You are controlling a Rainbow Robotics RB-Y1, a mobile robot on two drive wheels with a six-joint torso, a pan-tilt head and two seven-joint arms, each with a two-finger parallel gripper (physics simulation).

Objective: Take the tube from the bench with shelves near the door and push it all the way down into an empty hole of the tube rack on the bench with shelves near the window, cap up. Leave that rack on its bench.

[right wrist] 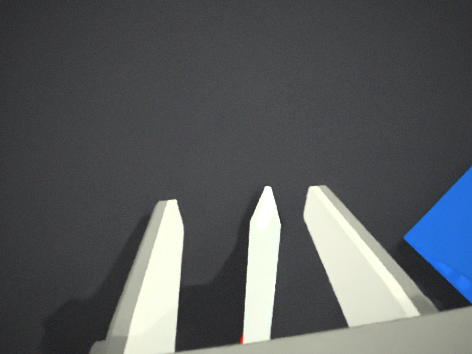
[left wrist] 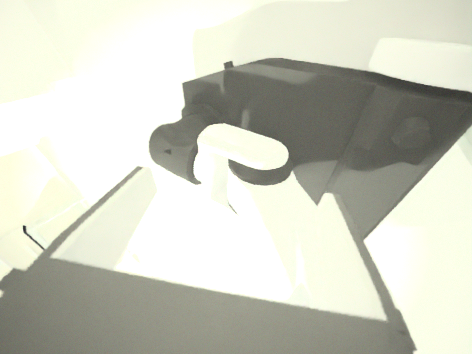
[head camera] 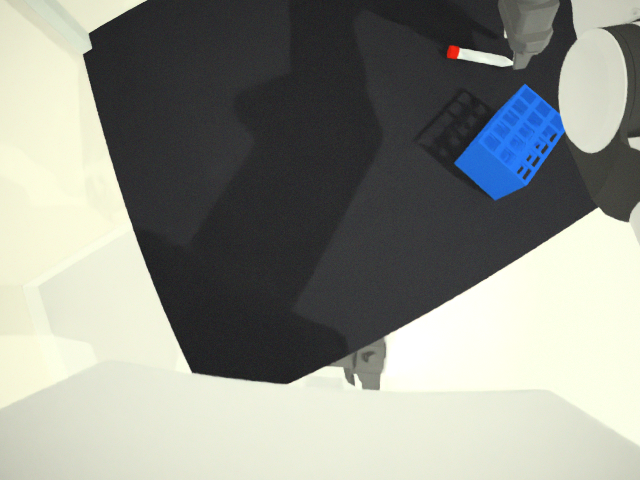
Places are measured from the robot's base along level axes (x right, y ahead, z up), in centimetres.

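Pixels of known places: left gripper, fingertip midpoint: (left wrist: 233, 191); right gripper, fingertip midpoint: (right wrist: 244, 207) (head camera: 514, 51).
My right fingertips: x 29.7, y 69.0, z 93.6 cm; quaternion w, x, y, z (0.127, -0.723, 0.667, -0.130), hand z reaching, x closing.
Behind a point stands the place of what it marks.
A white tube (head camera: 483, 57) {x 24.0, y 67.2, z 93.0 cm} (right wrist: 262, 280) {x 25.1, y 67.9, z 93.2 cm} with a red cap lies on its side on the black bench top (head camera: 413, 232) {x 11.6, y 36.8, z 91.4 cm}. In the right wrist view it runs between the fingers, pointed tip upward in the picture, the cap almost hidden by the gripper's body. My right gripper (head camera: 519, 64) (right wrist: 244, 207) {x 29.7, y 69.0, z 93.6 cm} is open, with a gap on each side of the tube. A blue tube rack (head camera: 480, 167) {x 20.2, y 45.9, z 95.3 cm} (right wrist: 447, 235) {x 27.3, y 56.9, z 93.4 cm} stands close by; several of its holes look empty in the head view. My left gripper (left wrist: 233, 191) {x -22.2, y -14.8, z 53.4 cm} is open with nothing between its fingers, away from the tube.
The white and dark arm link (head camera: 591, 93) {x 15.6, y 41.8, z 118.2 cm} covers the bench beside the rack at the right of the head view. A grey mechanical part (head camera: 368, 359) {x 16.1, y 0.0, z 24.8 cm} shows at the bench's lower edge. Pale floor lies beyond the bench edges. No window, door or shelves can be made out.
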